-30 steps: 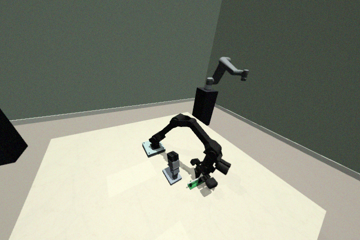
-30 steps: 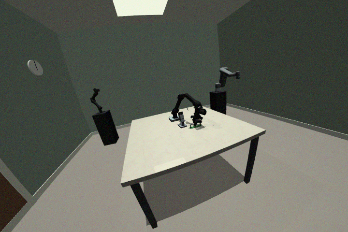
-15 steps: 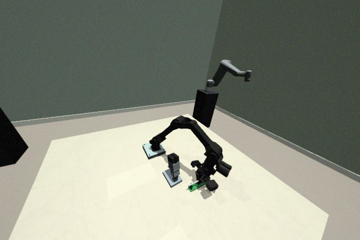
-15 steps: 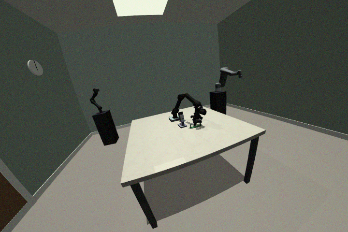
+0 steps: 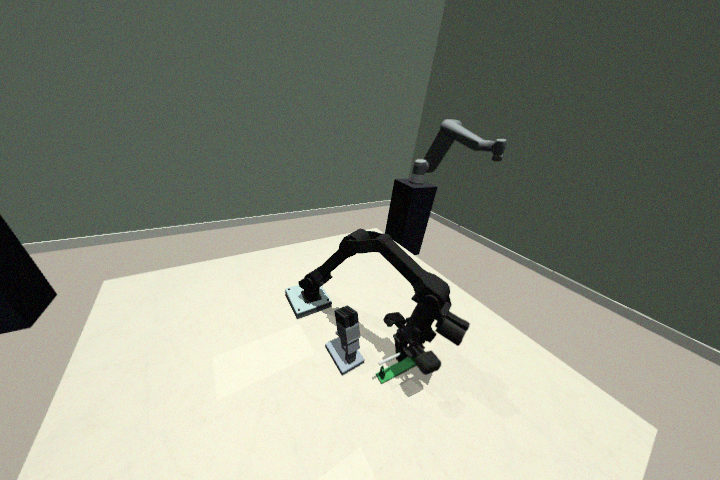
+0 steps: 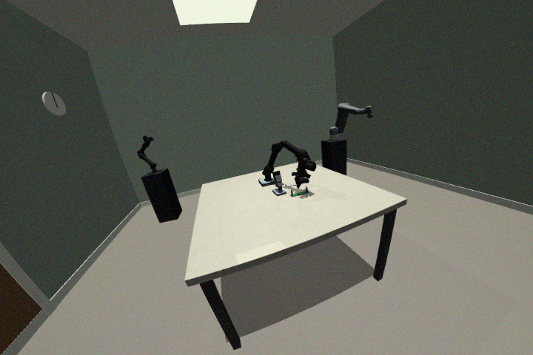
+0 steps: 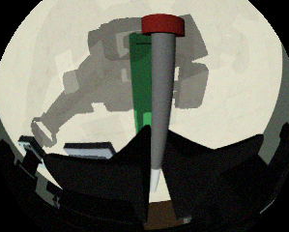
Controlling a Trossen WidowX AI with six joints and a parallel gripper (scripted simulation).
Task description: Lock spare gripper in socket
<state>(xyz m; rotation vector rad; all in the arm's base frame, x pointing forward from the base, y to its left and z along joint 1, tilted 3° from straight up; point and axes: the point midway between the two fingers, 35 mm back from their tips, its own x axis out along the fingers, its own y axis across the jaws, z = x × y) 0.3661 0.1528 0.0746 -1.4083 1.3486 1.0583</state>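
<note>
Now: gripper tip 1 cm to the right of the green cradle and 3 cm above it. The rest, counted from my gripper tip: spare gripper: 11 cm behind, 12 cm to the right, 7 cm above; mount: 10 cm behind, 12 cm to the right.
</note>
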